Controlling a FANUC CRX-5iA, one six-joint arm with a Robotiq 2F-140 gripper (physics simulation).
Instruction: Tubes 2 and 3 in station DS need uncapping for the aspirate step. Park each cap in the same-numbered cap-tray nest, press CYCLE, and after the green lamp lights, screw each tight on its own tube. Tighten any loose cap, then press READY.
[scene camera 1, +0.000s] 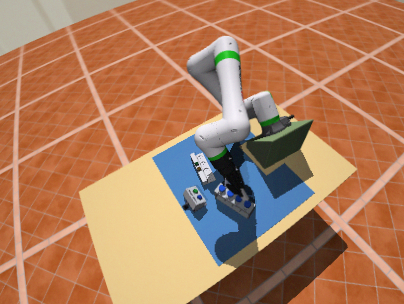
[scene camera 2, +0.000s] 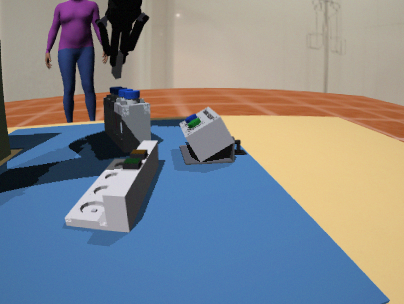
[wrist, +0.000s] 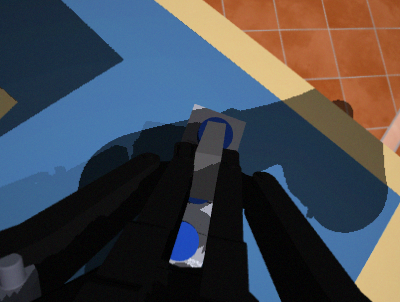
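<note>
The grey tube rack stands on the mat with several blue caps in a row. The cap at one end is partly behind the fingertips in the wrist view; another cap shows lower between the finger links. Whether each cap is tight cannot be told. My gripper is shut and empty, its fingertips together above the rack near that end cap. The white cap tray has visible nests without caps. Its green block and amber block look dark.
A tilted grey button box with a green and a blue button stands beside the rack and tray. A large green slanted panel stands on the other side of the arm. A person stands beyond the table.
</note>
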